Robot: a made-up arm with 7 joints. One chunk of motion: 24 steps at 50 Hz.
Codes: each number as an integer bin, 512 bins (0 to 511) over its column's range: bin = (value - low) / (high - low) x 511, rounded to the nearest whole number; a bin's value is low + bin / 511 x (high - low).
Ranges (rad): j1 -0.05..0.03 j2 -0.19..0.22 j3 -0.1..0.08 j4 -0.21..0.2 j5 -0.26..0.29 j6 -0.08..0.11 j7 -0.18..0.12
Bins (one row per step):
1: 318 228 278 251 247 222 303
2: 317 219 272 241 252 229 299
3: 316 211 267 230 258 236 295
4: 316 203 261 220 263 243 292
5: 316 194 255 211 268 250 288
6: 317 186 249 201 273 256 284
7: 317 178 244 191 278 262 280
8: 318 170 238 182 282 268 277
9: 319 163 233 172 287 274 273
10: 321 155 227 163 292 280 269
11: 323 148 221 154 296 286 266
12: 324 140 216 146 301 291 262
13: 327 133 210 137 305 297 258
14: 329 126 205 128 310 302 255
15: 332 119 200 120 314 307 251
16: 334 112 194 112 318 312 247
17: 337 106 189 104 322 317 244
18: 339 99 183 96 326 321 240
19: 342 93 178 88 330 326 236
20: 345 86 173 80 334 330 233
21: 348 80 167 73 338 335 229
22: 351 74 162 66 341 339 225
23: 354 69 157 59 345 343 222
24: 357 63 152 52 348 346 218
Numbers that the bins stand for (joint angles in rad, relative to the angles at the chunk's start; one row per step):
1: -0.0002 -0.0071 -0.0021 -0.0086 0.0059 0.0025 -0.0021
2: -0.0004 -0.0143 -0.0042 -0.0166 0.0112 0.0051 -0.0045
3: -0.0005 -0.0207 -0.0059 -0.0255 0.0177 0.0077 -0.0068
4: -0.0005 -0.0271 -0.0081 -0.0335 0.0231 0.0104 -0.0086
5: -0.0005 -0.0343 -0.0102 -0.0407 0.0285 0.0130 -0.0109
6: -0.0004 -0.0408 -0.0123 -0.0487 0.0338 0.0152 -0.0133
7: -0.0004 -0.0472 -0.0141 -0.0568 0.0392 0.0174 -0.0156
8: -0.0002 -0.0536 -0.0162 -0.0640 0.0435 0.0196 -0.0174
9: -0.0001 -0.0592 -0.0179 -0.0720 0.0489 0.0219 -0.0197
10: 0.0003 -0.0656 -0.0200 -0.0792 0.0543 0.0241 -0.0221
11: 0.0006 -0.0713 -0.0222 -0.0864 0.0586 0.0263 -0.0238
12: 0.0007 -0.0777 -0.0239 -0.0929 0.0640 0.0282 -0.0262
13: 0.0012 -0.0833 -0.0260 -0.1001 0.0683 0.0304 -0.0285
14: 0.0015 -0.0889 -0.0278 -0.1073 0.0737 0.0323 -0.0303
15: 0.0020 -0.0945 -0.0295 -0.1137 0.0780 0.0341 -0.0326
16: 0.0023 -0.1001 -0.0317 -0.1201 0.0823 0.0360 -0.0350
17: 0.0028 -0.1050 -0.0334 -0.1266 0.0866 0.0379 -0.0368
18: 0.0031 -0.1106 -0.0355 -0.1330 0.0909 0.0394 -0.0391
19: 0.0035 -0.1154 -0.0373 -0.1394 0.0952 0.0412 -0.0414
20: 0.0040 -0.1210 -0.0391 -0.1458 0.0995 0.0427 -0.0432
21: 0.0045 -0.1258 -0.0412 -0.1514 0.1038 0.0446 -0.0456
22: 0.0050 -0.1306 -0.0429 -0.1570 0.1070 0.0460 -0.0479
23: 0.0054 -0.1346 -0.0447 -0.1627 0.1113 0.0475 -0.0497
24: 0.0059 -0.1395 -0.0465 -0.1683 0.1146 0.0486 -0.0520

